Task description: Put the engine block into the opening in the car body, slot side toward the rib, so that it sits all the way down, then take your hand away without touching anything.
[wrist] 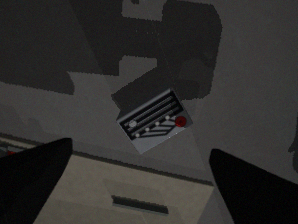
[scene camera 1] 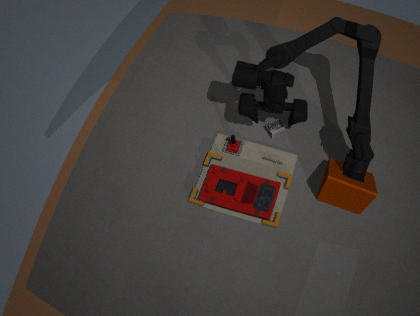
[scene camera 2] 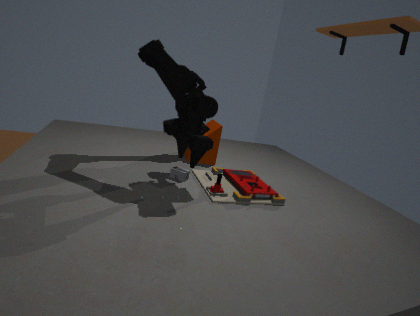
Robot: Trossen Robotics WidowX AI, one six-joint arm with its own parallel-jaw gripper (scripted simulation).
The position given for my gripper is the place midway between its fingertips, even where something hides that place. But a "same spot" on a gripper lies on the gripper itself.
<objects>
my gripper: wrist 142, 150; scene camera 1; scene camera 2
red car body: scene camera 1; scene camera 2; not seen in the wrist view (out of frame)
same spot on my gripper: (scene camera 2: 182, 140) = (scene camera 1: 291, 114)
same spot on red car body: (scene camera 2: 247, 183) = (scene camera 1: 232, 181)
</objects>
